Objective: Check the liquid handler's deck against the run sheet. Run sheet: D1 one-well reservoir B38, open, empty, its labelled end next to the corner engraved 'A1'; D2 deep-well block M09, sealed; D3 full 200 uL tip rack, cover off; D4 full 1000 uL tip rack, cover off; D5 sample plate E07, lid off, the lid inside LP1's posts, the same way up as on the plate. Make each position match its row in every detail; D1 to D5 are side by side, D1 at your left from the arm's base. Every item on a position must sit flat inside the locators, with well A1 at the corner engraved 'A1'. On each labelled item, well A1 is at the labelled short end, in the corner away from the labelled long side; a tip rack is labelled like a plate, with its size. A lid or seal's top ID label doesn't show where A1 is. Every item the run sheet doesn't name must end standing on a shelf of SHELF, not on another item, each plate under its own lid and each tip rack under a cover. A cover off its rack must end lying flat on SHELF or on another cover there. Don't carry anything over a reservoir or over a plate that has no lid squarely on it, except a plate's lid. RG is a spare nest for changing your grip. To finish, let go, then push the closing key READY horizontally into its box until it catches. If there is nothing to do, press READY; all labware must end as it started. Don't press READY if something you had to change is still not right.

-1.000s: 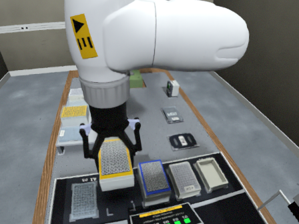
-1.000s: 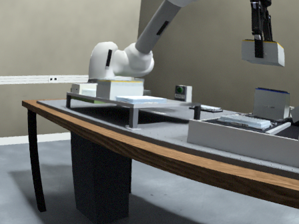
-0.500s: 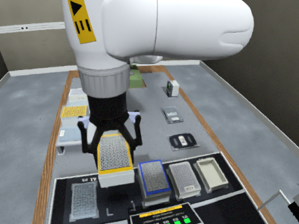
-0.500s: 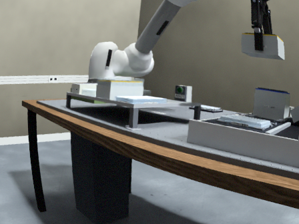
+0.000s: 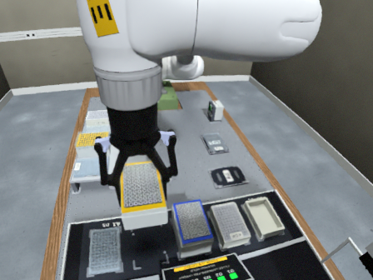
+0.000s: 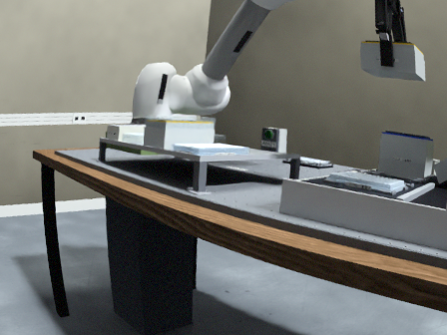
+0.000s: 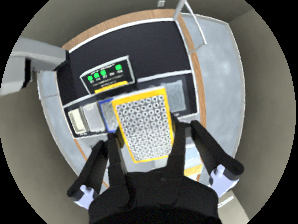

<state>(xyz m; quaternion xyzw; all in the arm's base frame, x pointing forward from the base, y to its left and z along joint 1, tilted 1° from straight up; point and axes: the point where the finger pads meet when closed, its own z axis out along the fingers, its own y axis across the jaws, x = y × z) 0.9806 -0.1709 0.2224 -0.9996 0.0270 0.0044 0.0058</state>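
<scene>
Right now my hand is 1 cm past the yellow-rimmed tip rack, 1 cm to the left of it and 1 cm below it. From my hand the other things lie so: blue-rimmed tip rack 12 cm to the left, 18 cm below; deep-well block 1 cm ahead, 25 cm to the left, 23 cm below; clear sample plate 1 cm behind, 13 cm to the right, 24 cm below.
</scene>
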